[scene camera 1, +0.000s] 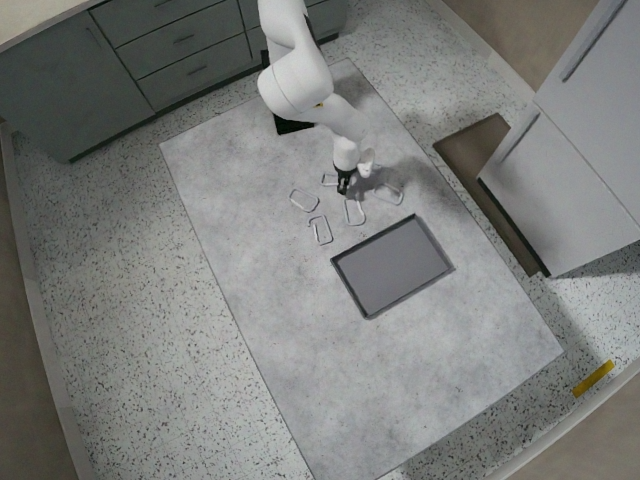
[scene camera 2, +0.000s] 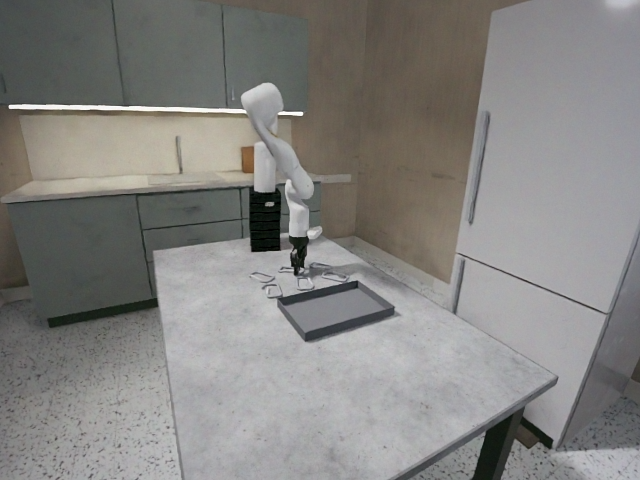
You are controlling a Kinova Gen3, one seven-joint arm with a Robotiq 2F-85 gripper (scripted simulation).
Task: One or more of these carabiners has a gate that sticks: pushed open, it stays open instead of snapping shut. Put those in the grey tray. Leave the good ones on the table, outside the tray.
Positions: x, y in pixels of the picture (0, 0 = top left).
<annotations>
A grey tray (scene camera 1: 387, 265) is 109 cm from the lens.
</annotations>
